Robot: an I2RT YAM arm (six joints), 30 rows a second.
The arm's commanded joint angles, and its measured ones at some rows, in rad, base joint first. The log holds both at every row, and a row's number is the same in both.
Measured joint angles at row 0: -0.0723, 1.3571, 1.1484, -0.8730, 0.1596, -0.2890
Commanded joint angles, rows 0 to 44: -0.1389, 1.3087, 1.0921, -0.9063, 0.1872, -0.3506; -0.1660, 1.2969, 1.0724, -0.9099, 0.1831, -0.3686; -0.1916, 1.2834, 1.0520, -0.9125, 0.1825, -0.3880; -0.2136, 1.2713, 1.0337, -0.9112, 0.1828, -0.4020; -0.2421, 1.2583, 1.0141, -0.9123, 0.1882, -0.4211; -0.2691, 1.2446, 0.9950, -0.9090, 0.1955, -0.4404; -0.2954, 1.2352, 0.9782, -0.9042, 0.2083, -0.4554; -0.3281, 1.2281, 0.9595, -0.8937, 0.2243, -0.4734; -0.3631, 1.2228, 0.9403, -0.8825, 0.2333, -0.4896; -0.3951, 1.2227, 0.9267, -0.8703, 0.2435, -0.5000; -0.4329, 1.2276, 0.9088, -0.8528, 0.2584, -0.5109; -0.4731, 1.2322, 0.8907, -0.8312, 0.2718, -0.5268; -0.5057, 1.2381, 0.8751, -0.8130, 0.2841, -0.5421; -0.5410, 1.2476, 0.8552, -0.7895, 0.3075, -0.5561; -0.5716, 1.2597, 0.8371, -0.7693, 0.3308, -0.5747; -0.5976, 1.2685, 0.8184, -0.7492, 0.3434, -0.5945; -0.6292, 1.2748, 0.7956, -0.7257, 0.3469, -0.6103; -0.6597, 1.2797, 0.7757, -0.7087, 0.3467, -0.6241; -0.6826, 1.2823, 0.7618, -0.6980, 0.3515, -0.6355; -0.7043, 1.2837, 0.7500, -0.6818, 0.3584, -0.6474; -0.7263, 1.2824, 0.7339, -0.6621, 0.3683, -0.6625; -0.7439, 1.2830, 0.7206, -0.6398, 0.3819, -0.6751; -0.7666, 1.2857, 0.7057, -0.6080, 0.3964, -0.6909; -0.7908, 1.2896, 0.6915, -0.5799, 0.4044, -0.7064; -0.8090, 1.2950, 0.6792, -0.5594, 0.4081, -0.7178; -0.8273, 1.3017, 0.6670, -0.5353, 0.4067, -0.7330; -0.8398, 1.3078, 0.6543, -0.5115, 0.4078, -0.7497; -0.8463, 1.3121, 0.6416, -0.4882, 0.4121, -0.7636; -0.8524, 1.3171, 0.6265, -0.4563, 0.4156, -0.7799; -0.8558, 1.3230, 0.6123, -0.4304, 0.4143, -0.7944; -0.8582, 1.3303, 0.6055, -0.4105, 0.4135, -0.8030; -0.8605, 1.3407, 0.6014, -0.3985, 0.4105, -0.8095; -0.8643, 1.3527, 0.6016, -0.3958, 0.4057, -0.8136; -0.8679, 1.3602, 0.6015, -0.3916, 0.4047, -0.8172; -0.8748, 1.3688, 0.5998, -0.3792, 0.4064, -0.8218; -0.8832, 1.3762, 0.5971, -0.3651, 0.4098, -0.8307; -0.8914, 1.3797, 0.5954, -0.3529, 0.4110, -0.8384; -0.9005, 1.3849, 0.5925, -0.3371, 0.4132, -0.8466; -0.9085, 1.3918, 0.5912, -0.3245, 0.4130, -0.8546; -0.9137, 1.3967, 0.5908, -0.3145, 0.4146, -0.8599; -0.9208, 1.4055, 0.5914, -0.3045, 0.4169, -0.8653; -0.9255, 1.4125, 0.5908, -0.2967, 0.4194, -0.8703; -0.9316, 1.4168, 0.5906, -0.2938, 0.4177, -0.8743; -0.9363, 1.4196, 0.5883, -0.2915, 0.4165, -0.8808; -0.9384, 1.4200, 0.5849, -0.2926, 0.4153, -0.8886
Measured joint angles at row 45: -0.9245, 1.3975, 0.6064, -0.3054, 0.4217, -0.8494
